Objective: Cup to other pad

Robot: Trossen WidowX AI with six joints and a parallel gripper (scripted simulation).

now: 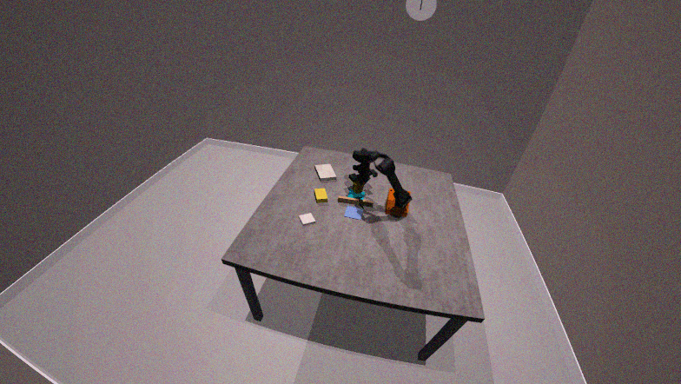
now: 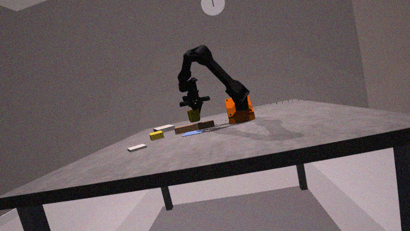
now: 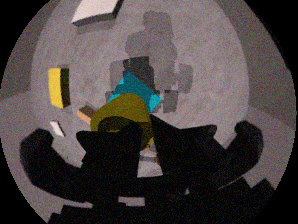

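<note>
Right now the teal pad is 8 cm below my gripper tip, 2 cm to the left of it and 2 cm ahead of it. Round my gripper tip: yellow block (23 cm ahead, 13 cm to the left, 6 cm below); wooden bar (11 cm to the left, 6 cm below, 1 cm ahead); cup (2 cm to the left, 2 cm ahead).
</note>
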